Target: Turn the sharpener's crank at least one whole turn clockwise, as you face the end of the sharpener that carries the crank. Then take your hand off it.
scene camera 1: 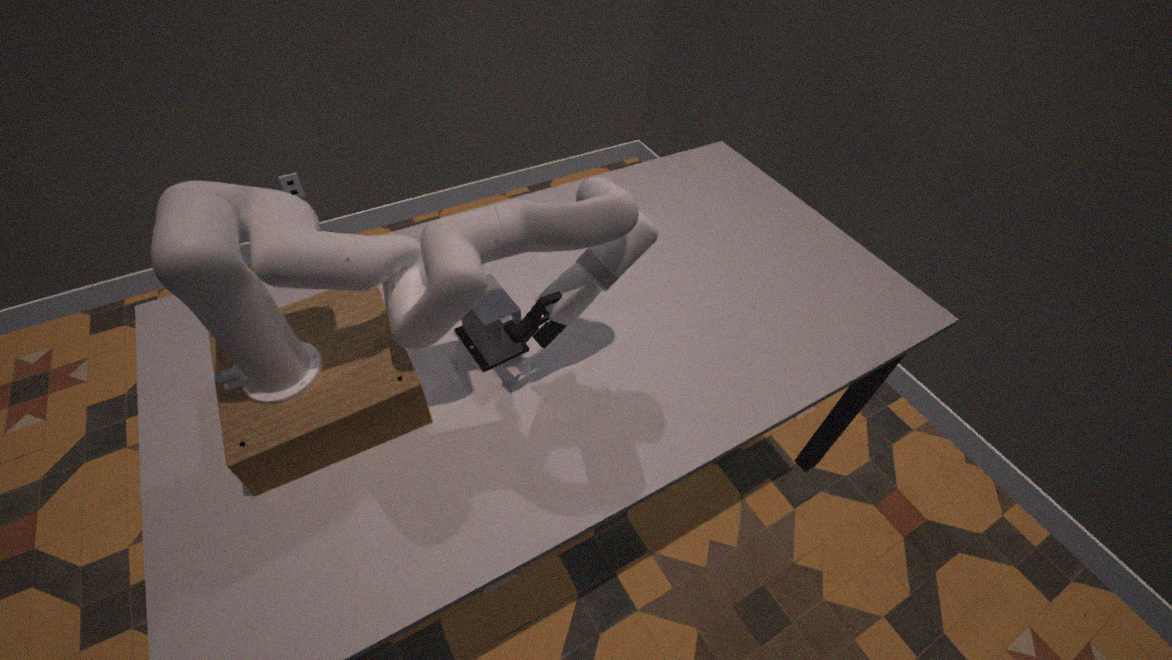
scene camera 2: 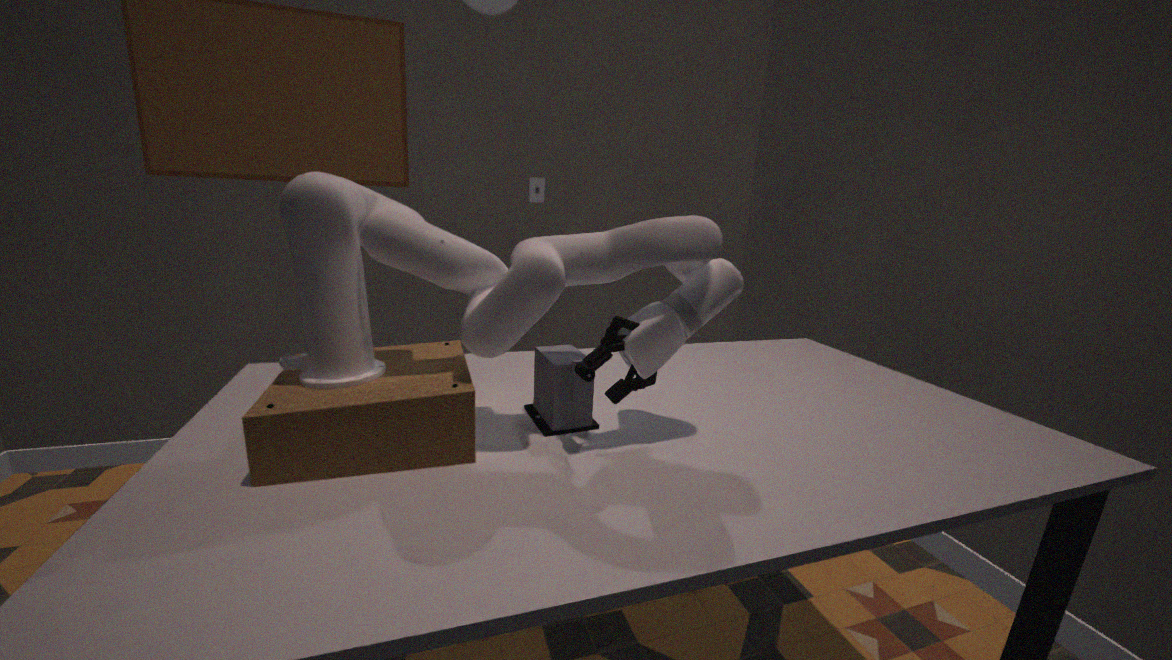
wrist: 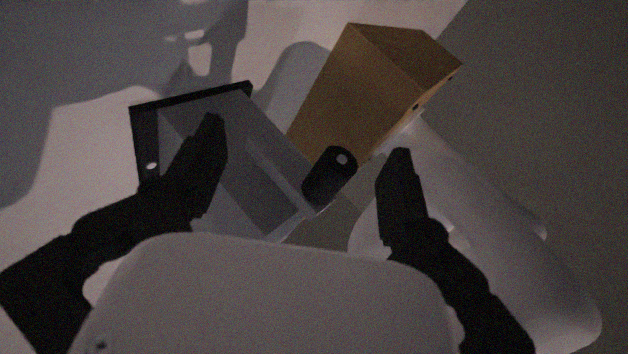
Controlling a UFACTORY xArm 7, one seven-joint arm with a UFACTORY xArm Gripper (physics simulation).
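Places are measured from the arm's base along level axes (x right, y down, z ahead), in millimetres.
Where they show: gripper, fingertip midpoint: (scene camera 1: 528,340) (scene camera 2: 598,383) (wrist: 306,150); arm's base, origin of the base link: (scene camera 1: 283,372) (scene camera 2: 344,375) (wrist: 396,130).
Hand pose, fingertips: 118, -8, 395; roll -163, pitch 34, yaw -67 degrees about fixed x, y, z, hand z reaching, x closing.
Things, the pixels of their top centre, and the offset from my fingertips, as dx, dy, dz. "spot": a spot on its surface instead. Level surfaces: height alone.
- sharpener, surface spot: (wrist: 237,112) spot: -56, +82, -39
- black cylindrical knob, middle of its top: (wrist: 340,189) (scene camera 2: 585,365) (scene camera 1: 513,328) -17, -25, -19
- pale table, its level: dy +114
The sharpener (scene camera 1: 489,334) (scene camera 2: 559,391) (wrist: 237,112) is a grey box on a thin black base, standing upright on the table. Its crank ends in a black cylindrical knob (wrist: 325,179) with a pale dot on its end. In the wrist view the knob shows at the upper end of the body, between my two fingers but touching neither visibly. My gripper (scene camera 1: 533,334) (scene camera 2: 602,381) (wrist: 306,150) is open and empty, tilted down beside the crank end. In the scene views the knob and the upper fingertip merge as dark shapes, so their gap is hidden.
A wooden block (scene camera 1: 328,409) (scene camera 2: 360,438) (wrist: 325,100) carries the arm's base, close to the sharpener's far side from the gripper. The arm's bent elbow (scene camera 1: 434,286) (scene camera 2: 512,303) hangs above and beside the sharpener. All stand on the pale table (scene camera 1: 738,286) (scene camera 2: 861,442).
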